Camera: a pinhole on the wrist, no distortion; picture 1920 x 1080 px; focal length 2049.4 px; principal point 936.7 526.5 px. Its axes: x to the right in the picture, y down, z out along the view. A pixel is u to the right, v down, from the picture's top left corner.
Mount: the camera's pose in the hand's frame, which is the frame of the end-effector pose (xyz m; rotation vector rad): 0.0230 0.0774 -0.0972 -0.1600 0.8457 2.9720
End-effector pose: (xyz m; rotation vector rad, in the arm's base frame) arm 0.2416 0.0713 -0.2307 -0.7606 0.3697 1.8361
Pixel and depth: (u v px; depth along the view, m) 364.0 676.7 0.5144
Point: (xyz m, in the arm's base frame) -0.1955 0.2504 -0.0603
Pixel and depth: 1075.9 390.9 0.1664
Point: 0.0701 0.0234 -0.2198
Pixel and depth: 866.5 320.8 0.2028
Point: 0.0327 0.0404 -0.2118
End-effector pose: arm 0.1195 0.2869 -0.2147 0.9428 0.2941 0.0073
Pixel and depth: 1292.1 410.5 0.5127
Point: 0.1401 0.2458 0.2813
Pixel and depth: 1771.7 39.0 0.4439
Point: 0.0399 0.3393 0.2653
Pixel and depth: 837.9 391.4 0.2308
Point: 0.1829 0.3414 0.0008
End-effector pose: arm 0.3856 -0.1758 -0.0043 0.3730 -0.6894 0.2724
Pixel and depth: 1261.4 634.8 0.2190
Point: 0.2448 -0.0523 0.0836
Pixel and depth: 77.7 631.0 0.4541
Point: 0.2247 -0.0254 0.4076
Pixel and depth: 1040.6 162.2 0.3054
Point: 0.1972 0.0235 0.1481
